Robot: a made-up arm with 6 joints.
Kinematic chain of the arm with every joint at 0, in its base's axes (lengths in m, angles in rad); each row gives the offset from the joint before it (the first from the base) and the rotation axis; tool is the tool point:
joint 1: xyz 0 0 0.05 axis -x
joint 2: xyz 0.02 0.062 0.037 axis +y
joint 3: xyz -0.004 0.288 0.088 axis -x
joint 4: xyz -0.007 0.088 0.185 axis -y
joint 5: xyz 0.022 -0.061 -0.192 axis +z
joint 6: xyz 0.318 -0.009 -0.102 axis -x
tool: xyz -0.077 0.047 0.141
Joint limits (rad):
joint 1: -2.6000..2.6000
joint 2: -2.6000..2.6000
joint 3: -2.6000..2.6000
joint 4: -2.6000..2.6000
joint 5: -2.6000..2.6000
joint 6: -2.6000..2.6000
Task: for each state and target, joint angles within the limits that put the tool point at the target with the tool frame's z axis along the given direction. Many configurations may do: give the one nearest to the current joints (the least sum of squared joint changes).
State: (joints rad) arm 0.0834 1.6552 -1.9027 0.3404 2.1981 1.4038
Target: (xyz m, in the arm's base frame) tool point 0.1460 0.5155 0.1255 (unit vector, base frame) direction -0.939 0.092 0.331
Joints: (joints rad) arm 0.4219 1.3207 -2.0396 0.2136 2.5690 1.0137
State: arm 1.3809 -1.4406 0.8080 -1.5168 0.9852 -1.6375
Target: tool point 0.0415 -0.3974 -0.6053 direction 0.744 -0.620 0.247
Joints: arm 1.6414 -1.8717 0.5302 -1.9527 1.6790 -2.1681
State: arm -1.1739 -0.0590 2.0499 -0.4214 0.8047 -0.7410
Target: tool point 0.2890 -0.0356 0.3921 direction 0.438 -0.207 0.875
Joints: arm -1.1927 0.0360 2.3422 -0.0978 0.4222 -1.3711
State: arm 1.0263 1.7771 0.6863 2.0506 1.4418 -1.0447
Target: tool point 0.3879 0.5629 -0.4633 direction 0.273 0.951 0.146
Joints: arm 0.7884 1.1783 0.3399 2.1685 1.9319 -1.4611
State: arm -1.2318 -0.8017 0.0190 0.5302 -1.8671 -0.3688
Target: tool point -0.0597 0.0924 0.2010 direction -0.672 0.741 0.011
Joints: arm -1.4562 -1.6934 -0.1019 0.0746 -1.8547 -0.6615
